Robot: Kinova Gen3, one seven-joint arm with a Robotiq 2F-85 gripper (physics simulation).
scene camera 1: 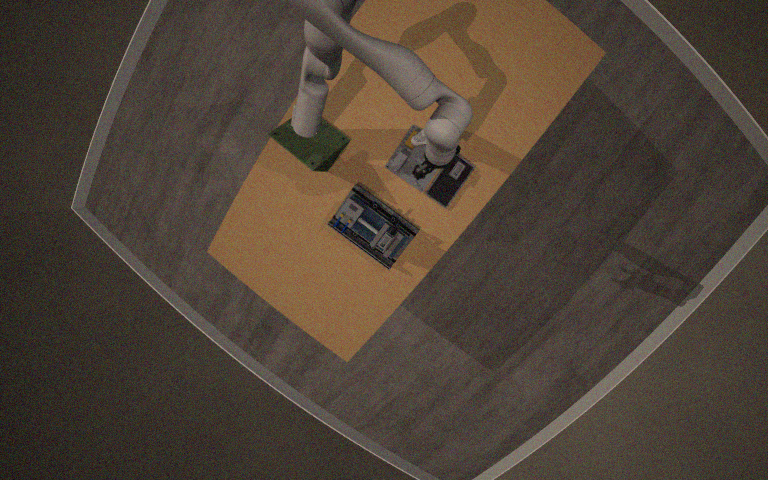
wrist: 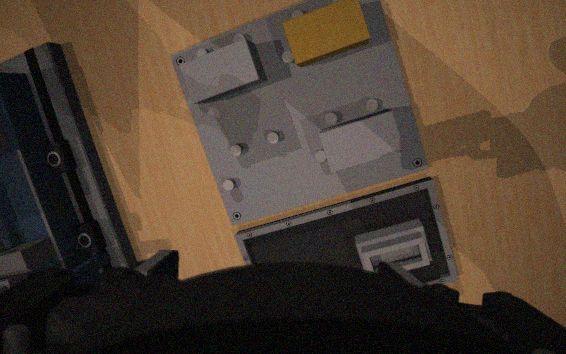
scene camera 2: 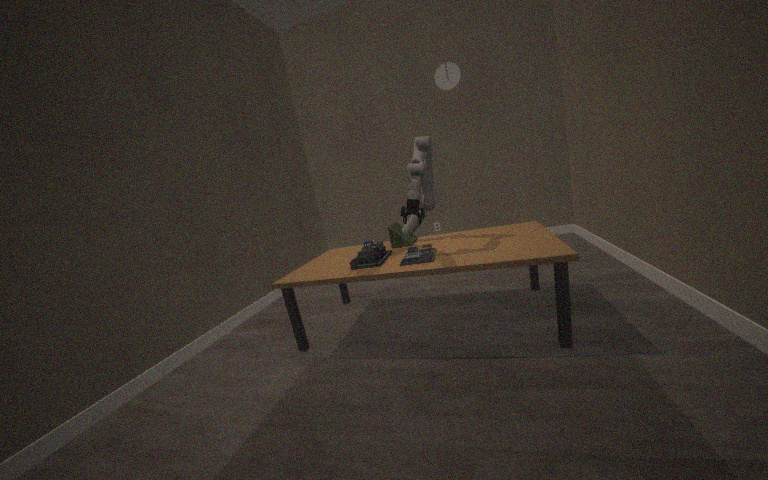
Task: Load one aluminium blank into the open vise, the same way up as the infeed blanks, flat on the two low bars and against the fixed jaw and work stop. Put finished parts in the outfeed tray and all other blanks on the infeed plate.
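Seen in the pictures: gripper, fingertip midpoint: (scene camera 2: 411, 224); arm's base, link origin: (scene camera 1: 305, 127) (scene camera 2: 406, 232).
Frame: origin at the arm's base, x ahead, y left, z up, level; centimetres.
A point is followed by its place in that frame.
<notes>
In the wrist view the grey infeed plate (wrist: 317, 81) (scene camera 1: 398, 162) @(x 34.6, y 10.2, z -3.1 cm) carries two grey aluminium blanks, one (wrist: 218, 68) @(x 34.2, y 10.9, z -3.0 cm) at its upper left and one (wrist: 359, 140) @(x 42.5, y 20.5, z -3.0 cm) at its right, each against locating pins. A yellow block (wrist: 325, 31) @(x 33.8, y 19.8, z -3.0 cm) lies at the plate's top corner. The black outfeed tray (wrist: 331, 211) @(x 48.7, y 16.7, z -6.2 cm) (scene camera 1: 441, 190) @(x 53.4, y 12.0, z -6.8 cm) beside the plate holds one stepped grey finished part (wrist: 394, 244) @(x 51.8, y 21.4, z -3.4 cm) (scene camera 1: 457, 169) @(x 52.9, y 21.5, z -4.7 cm). My gripper (wrist: 277, 279) @(x 45.6, y 15.7, z 12.7 cm) (scene camera 1: 422, 169) @(x 45.6, y 15.7, z 12.7 cm) (scene camera 2: 411, 210) @(x 45.6, y 15.7, z 12.7 cm) is open and empty, hanging above the plate and tray. The vise (scene camera 1: 373, 226) @(x 41.8, y -13.7, z -1.4 cm) (scene camera 2: 370, 254) @(x 52.6, y -11.0, z -0.4 cm) stands apart; its jaw area is too small to read.
The arm's green base (scene camera 1: 311, 143) @(x 6.3, y -2.9, z 2.8 cm) (scene camera 2: 396, 234) @(x 14.3, y -3.9, z 2.4 cm) stands on the wooden table (scene camera 1: 287, 267) @(x 23.1, y -52.9, z -7.5 cm) (scene camera 2: 501, 248) @(x 46.9, y 62.9, z -7.4 cm) behind the plate. The vise's dark edge (wrist: 111, 225) @(x 45.4, y -5.3, z -5.5 cm) shows at the left of the wrist view.
</notes>
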